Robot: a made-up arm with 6 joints. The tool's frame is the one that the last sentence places. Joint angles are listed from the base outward.
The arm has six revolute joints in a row. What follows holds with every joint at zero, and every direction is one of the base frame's.
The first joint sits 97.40 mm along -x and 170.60 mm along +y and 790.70 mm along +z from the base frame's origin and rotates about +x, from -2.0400 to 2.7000 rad.
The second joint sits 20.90 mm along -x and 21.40 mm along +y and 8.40 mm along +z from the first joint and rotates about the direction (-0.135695, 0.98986, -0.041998), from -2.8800 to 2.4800 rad.
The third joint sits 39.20 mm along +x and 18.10 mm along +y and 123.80 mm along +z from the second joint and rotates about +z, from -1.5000 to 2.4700 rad.
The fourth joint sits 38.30 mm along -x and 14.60 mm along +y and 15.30 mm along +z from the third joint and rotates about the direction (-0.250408, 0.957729, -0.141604), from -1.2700 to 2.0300 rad.
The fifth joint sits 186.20 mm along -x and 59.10 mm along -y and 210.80 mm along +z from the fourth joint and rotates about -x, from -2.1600 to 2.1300 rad.
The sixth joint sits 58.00 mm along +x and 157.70 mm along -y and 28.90 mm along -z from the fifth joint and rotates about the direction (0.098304, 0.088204, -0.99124), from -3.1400 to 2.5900 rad.
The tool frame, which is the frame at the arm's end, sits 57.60 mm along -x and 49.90 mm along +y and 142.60 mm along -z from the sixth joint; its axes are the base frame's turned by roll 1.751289, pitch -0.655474 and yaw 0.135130 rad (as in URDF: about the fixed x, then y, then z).
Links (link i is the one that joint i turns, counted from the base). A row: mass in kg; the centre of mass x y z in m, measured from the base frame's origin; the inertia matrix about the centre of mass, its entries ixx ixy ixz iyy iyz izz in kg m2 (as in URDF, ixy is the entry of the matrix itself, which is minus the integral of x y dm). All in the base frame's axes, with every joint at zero. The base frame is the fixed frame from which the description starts. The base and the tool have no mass.
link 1: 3.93; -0.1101 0.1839 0.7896; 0.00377 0 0 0.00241 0 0.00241
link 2: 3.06; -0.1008 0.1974 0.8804; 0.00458 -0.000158 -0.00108 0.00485 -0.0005 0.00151
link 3: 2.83; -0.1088 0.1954 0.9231; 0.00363 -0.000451 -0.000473 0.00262 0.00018 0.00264
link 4: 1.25; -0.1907 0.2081 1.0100; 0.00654 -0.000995 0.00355 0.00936 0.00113 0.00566
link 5: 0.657; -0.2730 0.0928 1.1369; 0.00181 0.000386 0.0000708 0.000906 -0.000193 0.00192
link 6: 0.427; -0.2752 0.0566 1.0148; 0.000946 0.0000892 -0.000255 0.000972 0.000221 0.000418
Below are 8 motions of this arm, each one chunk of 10 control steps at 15 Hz.
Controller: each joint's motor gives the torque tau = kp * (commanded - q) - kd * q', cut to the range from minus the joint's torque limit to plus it. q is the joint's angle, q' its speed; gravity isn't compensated. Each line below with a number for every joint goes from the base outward.
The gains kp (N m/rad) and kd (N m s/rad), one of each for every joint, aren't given. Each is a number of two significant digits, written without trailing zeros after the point. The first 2 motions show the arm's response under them.
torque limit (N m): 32 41 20 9.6 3.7 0.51
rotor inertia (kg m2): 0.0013 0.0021 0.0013 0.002 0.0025 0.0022
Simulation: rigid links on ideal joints. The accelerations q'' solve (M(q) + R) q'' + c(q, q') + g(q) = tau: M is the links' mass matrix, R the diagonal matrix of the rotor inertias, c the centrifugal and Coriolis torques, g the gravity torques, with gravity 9.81 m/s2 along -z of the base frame. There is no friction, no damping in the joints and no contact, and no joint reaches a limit. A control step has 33 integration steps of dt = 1/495 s. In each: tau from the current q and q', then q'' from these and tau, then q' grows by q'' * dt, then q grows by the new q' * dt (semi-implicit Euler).
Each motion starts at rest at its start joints. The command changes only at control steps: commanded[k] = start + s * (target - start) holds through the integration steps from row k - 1 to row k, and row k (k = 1, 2, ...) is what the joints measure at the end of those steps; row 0 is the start. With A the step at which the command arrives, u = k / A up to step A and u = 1 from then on. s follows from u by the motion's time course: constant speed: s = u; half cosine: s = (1 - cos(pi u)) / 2; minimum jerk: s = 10 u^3 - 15 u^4 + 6 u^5; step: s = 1 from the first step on.
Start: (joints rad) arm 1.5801 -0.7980 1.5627 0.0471 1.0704 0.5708
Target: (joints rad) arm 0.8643 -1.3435 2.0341 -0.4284 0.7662 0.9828
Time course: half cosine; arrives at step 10
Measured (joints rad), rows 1 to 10:
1: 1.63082 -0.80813 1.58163 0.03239 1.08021 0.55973
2: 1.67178 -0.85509 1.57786 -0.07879 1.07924 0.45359
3: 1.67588 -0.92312 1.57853 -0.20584 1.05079 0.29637
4: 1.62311 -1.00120 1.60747 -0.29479 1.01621 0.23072
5: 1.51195 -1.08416 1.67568 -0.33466 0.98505 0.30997
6: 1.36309 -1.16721 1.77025 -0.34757 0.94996 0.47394
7: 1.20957 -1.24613 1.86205 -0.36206 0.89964 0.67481
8: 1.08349 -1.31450 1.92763 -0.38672 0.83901 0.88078
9: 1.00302 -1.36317 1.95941 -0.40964 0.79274 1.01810
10: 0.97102 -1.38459 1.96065 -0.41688 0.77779 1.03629
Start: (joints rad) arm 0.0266 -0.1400 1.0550 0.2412 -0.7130 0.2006
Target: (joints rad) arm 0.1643 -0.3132 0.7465 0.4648 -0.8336 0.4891
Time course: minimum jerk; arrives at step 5
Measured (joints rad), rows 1 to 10:
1: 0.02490 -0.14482 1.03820 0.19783 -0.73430 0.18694
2: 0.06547 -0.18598 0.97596 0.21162 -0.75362 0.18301
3: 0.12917 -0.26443 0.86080 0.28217 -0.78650 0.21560
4: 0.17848 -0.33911 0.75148 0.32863 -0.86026 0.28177
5: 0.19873 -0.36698 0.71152 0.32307 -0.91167 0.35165
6: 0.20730 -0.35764 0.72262 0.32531 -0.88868 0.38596
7: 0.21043 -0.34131 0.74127 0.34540 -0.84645 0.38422
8: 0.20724 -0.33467 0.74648 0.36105 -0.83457 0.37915
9: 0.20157 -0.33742 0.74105 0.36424 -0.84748 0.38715
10: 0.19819 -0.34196 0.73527 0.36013 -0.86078 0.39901
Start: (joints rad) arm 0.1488 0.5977 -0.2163 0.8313 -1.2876 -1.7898
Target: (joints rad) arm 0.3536 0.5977 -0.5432 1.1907 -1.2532 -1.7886
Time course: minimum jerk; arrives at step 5
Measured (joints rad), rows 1 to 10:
1: 0.13906 0.62584 -0.22702 0.84880 -1.28271 -1.89030
2: 0.14641 0.64434 -0.31094 0.97326 -1.29862 -2.05615
3: 0.19263 0.65854 -0.43371 1.14310 -1.34428 -2.08228
4: 0.25773 0.67136 -0.52908 1.29392 -1.37265 -1.96536
5: 0.30521 0.67753 -0.55940 1.36482 -1.36215 -1.81400
6: 0.32324 0.67139 -0.55853 1.35157 -1.33543 -1.74376
7: 0.32648 0.65893 -0.55296 1.30680 -1.31402 -1.79384
8: 0.32669 0.65048 -0.54898 1.27684 -1.29919 -1.90610
9: 0.32720 0.64995 -0.54789 1.27399 -1.29333 -1.99237
10: 0.32725 0.65426 -0.54912 1.28713 -1.29858 -2.00696

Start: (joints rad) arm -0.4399 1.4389 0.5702 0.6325 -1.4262 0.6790
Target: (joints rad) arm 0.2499 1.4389 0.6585 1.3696 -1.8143 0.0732
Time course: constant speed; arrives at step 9
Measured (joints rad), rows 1 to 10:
1: -0.41019 1.47966 0.58263 0.72265 -1.46227 0.66429
2: -0.36566 1.52484 0.58658 0.91763 -1.51975 0.66853
3: -0.31199 1.54345 0.57957 1.07121 -1.60833 0.70242
4: -0.24408 1.53961 0.58310 1.14685 -1.67602 0.69643
5: -0.16482 1.52781 0.59846 1.18415 -1.70373 0.59569
6: -0.08284 1.51965 0.61596 1.22599 -1.71832 0.44236
7: -0.00473 1.51850 0.62861 1.29087 -1.74100 0.31964
8: 0.06799 1.52151 0.63500 1.37387 -1.77916 0.26503
9: 0.13762 1.52447 0.63769 1.46179 -1.82949 0.25257
10: 0.15912 1.52498 0.63518 1.48951 -1.86055 0.26585

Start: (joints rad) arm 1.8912 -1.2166 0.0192 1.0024 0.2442 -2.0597
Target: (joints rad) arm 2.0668 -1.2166 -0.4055 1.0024 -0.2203 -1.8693
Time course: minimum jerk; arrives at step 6
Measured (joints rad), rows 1 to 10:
1: 1.95602 -1.20257 0.02752 1.00509 0.28318 -2.08570
2: 2.00984 -1.18861 -0.02913 1.03759 0.28154 -2.17019
3: 2.05314 -1.17766 -0.14006 1.08303 0.19519 -2.19194
4: 2.10761 -1.17359 -0.26803 1.10661 0.06297 -2.12011
5: 2.15433 -1.18039 -0.35928 1.09188 -0.06540 -1.99557
6: 2.16869 -1.18965 -0.38796 1.05984 -0.14383 -1.89028
7: 2.16376 -1.19188 -0.38677 1.04903 -0.15163 -1.87610
8: 2.15991 -1.18652 -0.38016 1.06719 -0.11436 -1.93780
9: 2.15929 -1.17833 -0.37455 1.09487 -0.07190 -2.00100
10: 2.15956 -1.17284 -0.37218 1.11284 -0.04930 -2.02071

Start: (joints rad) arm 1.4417 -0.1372 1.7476 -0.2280 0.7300 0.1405
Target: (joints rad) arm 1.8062 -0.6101 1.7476 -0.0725 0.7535 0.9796
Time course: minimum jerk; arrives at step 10
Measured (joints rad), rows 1 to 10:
1: 1.50782 -0.14185 1.74493 -0.21741 0.74456 0.12866
2: 1.60145 -0.17079 1.70603 -0.26209 0.77581 0.06094
3: 1.69435 -0.22177 1.67429 -0.29893 0.77998 0.00482
4: 1.77137 -0.29152 1.67088 -0.29387 0.77543 0.07132
5: 1.82795 -0.37505 1.68563 -0.24690 0.77842 0.25199
6: 1.87072 -0.46342 1.69987 -0.17822 0.79628 0.46920
7: 1.90866 -0.54379 1.70370 -0.11517 0.82161 0.66403
8: 1.94501 -0.60194 1.69914 -0.08039 0.84056 0.80137
9: 1.97549 -0.62848 1.69412 -0.08133 0.84517 0.85387
10: 1.99393 -0.62697 1.69581 -0.10704 0.83319 0.82277

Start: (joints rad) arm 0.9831 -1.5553 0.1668 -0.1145 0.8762 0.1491
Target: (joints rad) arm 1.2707 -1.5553 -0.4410 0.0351 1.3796 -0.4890
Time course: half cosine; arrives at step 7
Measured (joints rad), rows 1 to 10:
1: 0.98535 -1.58463 0.18919 -0.12436 0.91205 0.07433
2: 0.99881 -1.59874 0.15109 -0.17433 0.94738 -0.12341
3: 1.03977 -1.60913 0.04782 -0.19257 0.99893 -0.33117
4: 1.10120 -1.61754 -0.09283 -0.17023 1.10252 -0.49750
5: 1.16973 -1.61728 -0.23719 -0.12277 1.22327 -0.62166
6: 1.22763 -1.60534 -0.34660 -0.06311 1.32232 -0.67295
7: 1.25778 -1.58651 -0.38927 0.00354 1.37412 -0.65448
8: 1.25727 -1.57214 -0.37137 0.06478 1.36935 -0.62803
9: 1.24559 -1.56795 -0.34277 0.09353 1.33938 -0.62797
10: 1.24112 -1.57230 -0.33682 0.07810 1.32443 -0.63460

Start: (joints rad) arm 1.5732 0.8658 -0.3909 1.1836 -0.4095 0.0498
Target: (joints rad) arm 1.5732 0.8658 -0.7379 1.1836 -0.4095 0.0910
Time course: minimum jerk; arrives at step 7
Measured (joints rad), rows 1 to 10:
1: 1.63326 0.86266 -0.38812 1.20279 -0.38580 0.07360
2: 1.68809 0.85392 -0.41724 1.22190 -0.29956 0.07058
3: 1.70838 0.85014 -0.48829 1.22732 -0.27185 0.00513
4: 1.70659 0.84893 -0.58057 1.22879 -0.29117 -0.03188
5: 1.69914 0.84922 -0.66209 1.23102 -0.31346 0.00686
6: 1.69413 0.85104 -0.71002 1.23817 -0.32409 0.08629
7: 1.69290 0.85349 -0.72310 1.24831 -0.32321 0.14900
8: 1.69400 0.85493 -0.72424 1.25597 -0.31587 0.16652
9: 1.69528 0.85473 -0.72419 1.25746 -0.31044 0.14834
10: 1.69583 0.85353 -0.72414 1.25388 -0.30930 0.12113

